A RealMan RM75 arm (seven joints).
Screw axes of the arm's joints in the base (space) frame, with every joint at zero. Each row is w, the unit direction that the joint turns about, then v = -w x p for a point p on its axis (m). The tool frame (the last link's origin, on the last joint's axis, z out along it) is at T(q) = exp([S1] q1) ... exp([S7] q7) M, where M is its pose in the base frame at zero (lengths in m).
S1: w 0 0 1 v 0 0 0
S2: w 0 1 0 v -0.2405 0 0
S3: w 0 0 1 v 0 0 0
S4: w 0 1 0 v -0.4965 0 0
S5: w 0 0 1 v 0 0 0
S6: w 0 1 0 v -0.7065 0 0
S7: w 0 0 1 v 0 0 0
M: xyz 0 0 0.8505 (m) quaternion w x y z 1 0 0 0
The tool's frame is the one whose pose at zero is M.
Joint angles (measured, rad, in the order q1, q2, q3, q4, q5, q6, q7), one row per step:
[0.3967, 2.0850, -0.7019, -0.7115, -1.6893, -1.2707, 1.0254]
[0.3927, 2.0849, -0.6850, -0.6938, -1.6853, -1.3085, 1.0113]
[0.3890, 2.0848, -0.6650, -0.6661, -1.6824, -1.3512, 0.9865]
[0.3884, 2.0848, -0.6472, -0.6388, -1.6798, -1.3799, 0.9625]
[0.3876, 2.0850, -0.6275, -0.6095, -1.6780, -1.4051, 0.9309]
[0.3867, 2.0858, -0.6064, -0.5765, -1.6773, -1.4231, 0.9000]
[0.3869, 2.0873, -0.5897, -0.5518, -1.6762, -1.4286, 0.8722]
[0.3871, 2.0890, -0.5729, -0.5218, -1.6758, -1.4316, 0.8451]
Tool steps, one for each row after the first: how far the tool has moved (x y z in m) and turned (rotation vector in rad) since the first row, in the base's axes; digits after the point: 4 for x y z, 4 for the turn. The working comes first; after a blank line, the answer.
Tool pose at each row, in the base's axes (x y z in m, rotation vector in rad; the steps are taken from these numbers as rounded here):
[0.3022, 0.3465, 0.0399, -2.2666, 0.3455, 0.5916]
[0.3024, 0.3410, 0.0384, -2.2738, 0.3435, 0.6270]
[0.3030, 0.3342, 0.0353, -2.2825, 0.3378, 0.6663]
[0.3036, 0.3295, 0.0324, -2.2845, 0.3340, 0.6962]
[0.3047, 0.3248, 0.0294, -2.2821, 0.3255, 0.7209]
[0.3066, 0.3203, 0.0257, -2.2750, 0.3260, 0.7420]
[0.3084, 0.3177, 0.0228, -2.2641, 0.3247, 0.7503]
[0.3104, 0.3148, 0.0187, -2.2534, 0.3314, 0.7592]

[0.0002, -0.0055, -0.0015, -0.0086, 0.0242, 0.0153]
[0.0008, -0.0123, -0.0046, -0.0183, 0.0498, 0.0348]
[0.0014, -0.0170, -0.0075, -0.0218, 0.0698, 0.0481]
[0.0025, -0.0217, -0.0105, -0.0196, 0.0850, 0.0615]
[0.0044, -0.0262, -0.0142, -0.0152, 0.1009, 0.0666]
[0.0062, -0.0288, -0.0171, -0.0055, 0.1076, 0.0675]
[0.0082, -0.0317, -0.0212, 0.0017, 0.1171, 0.0633]

